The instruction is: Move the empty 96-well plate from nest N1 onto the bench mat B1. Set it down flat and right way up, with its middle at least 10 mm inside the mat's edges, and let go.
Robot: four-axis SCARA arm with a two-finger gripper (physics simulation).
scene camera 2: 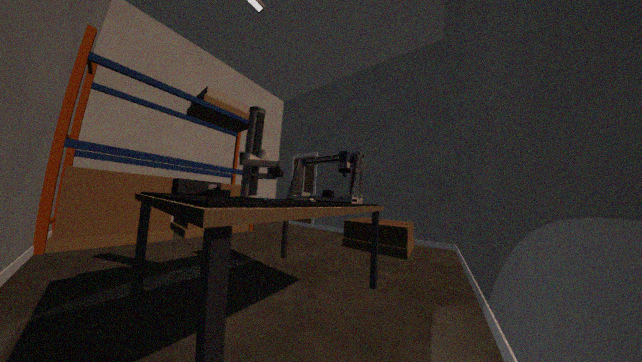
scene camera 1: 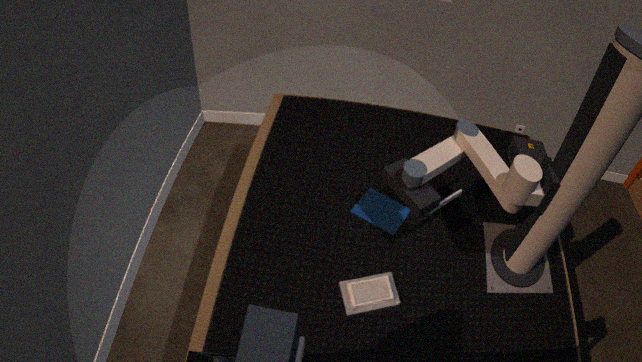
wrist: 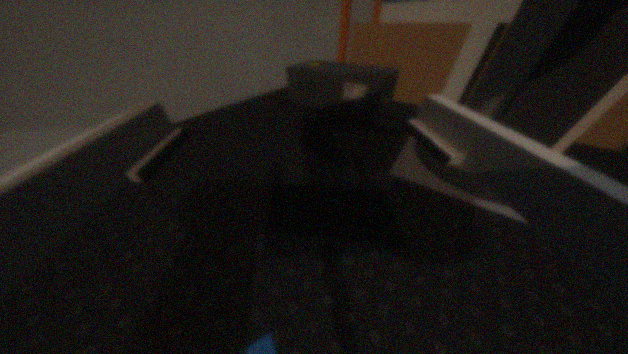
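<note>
The pale 96-well plate sits flat in the light grey nest on the dark bench, in the lower middle of scene view 1. The blue bench mat lies farther back, mostly in shadow; a blue corner of the mat shows at the bottom of the wrist view. My gripper is open, with its two fingers wide apart and no plate between them. It hangs above the bench, behind and to the right of the mat in scene view 1. The plate does not show in the wrist view.
A blue-grey box stands at the near left of the bench. The arm's column rises at the right. A dark box stands at the back right. A gantry-like frame shows behind the bench top.
</note>
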